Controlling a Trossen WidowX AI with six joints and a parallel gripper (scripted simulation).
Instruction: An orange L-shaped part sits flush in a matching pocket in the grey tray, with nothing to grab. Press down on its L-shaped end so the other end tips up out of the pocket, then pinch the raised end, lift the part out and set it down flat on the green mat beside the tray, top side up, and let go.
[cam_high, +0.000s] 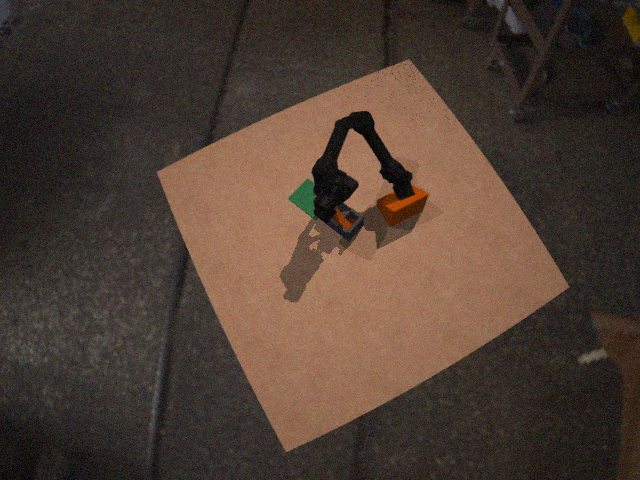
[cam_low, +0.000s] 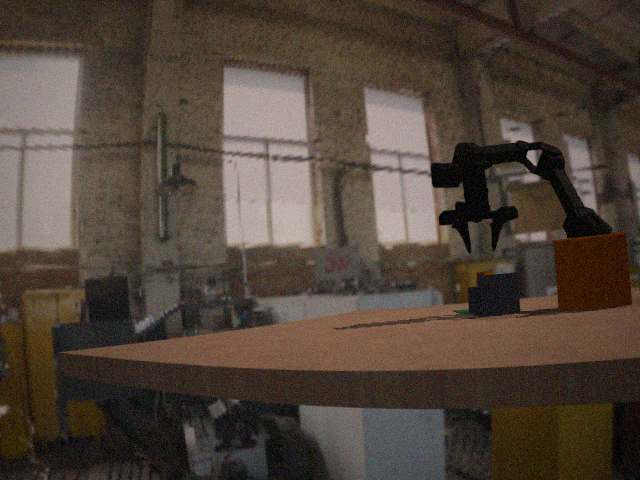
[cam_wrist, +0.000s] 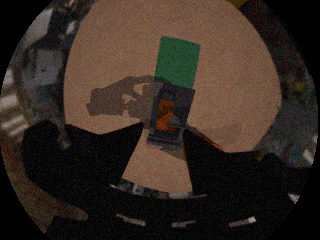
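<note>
Right now the orange L-shaped part is 10 cm below my gripper tip, 3 cm behind it and 2 cm to the left of it. From my gripper tip the other things lie so: green mat (16 cm below, 14 cm to the right, 6 cm ahead).
</note>
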